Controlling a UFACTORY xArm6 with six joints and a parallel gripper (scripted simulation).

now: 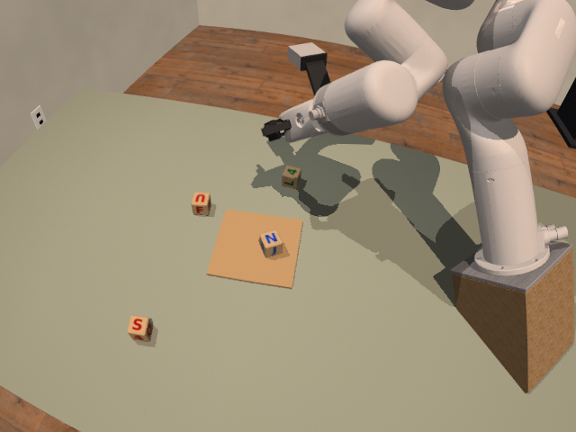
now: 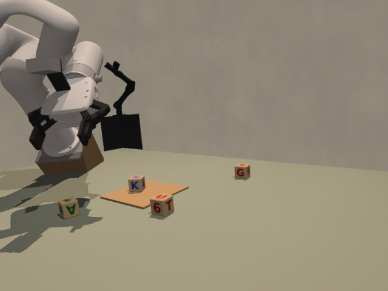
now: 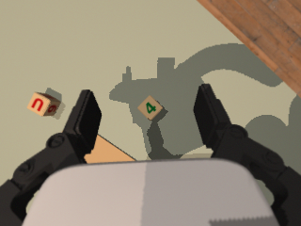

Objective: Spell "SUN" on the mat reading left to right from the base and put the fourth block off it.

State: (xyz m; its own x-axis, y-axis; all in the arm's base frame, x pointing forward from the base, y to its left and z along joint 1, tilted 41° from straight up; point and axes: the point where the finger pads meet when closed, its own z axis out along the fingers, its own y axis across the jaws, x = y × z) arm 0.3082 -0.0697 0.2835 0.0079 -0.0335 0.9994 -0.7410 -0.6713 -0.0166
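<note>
The S block is 200 mm ahead of my hand, 340 mm to the left of it and 130 mm below it. Also, from my hand: U block 160 mm ahead, 90 mm to the left, 130 mm below; then tan mat 40 mm ahead, 160 mm to the left, 140 mm below; then N block 20 mm ahead, 160 mm to the left, 130 mm below.
</note>
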